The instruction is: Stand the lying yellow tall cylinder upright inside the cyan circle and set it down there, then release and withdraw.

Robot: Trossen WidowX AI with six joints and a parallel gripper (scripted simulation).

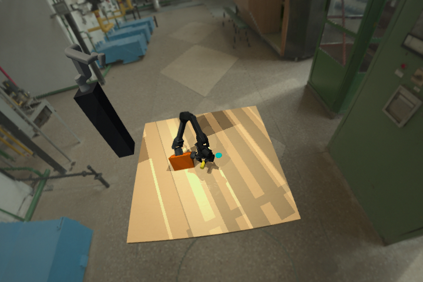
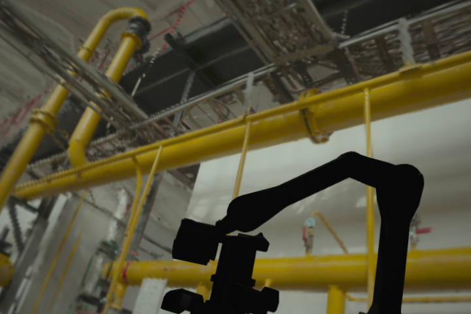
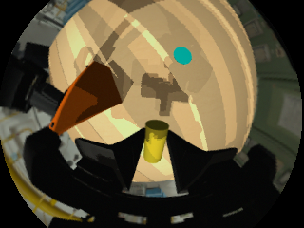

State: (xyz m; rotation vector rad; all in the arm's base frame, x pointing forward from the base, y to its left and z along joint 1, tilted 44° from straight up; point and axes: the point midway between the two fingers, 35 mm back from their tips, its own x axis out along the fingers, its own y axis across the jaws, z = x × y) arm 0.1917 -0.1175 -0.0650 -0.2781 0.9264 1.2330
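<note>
My gripper tip is 10 mm past the yellow tall cylinder and 20 mm to the left of it. Round my gripper tip: cyan circle (140 mm ahead, 130 mm to the left, 130 mm below).
</note>
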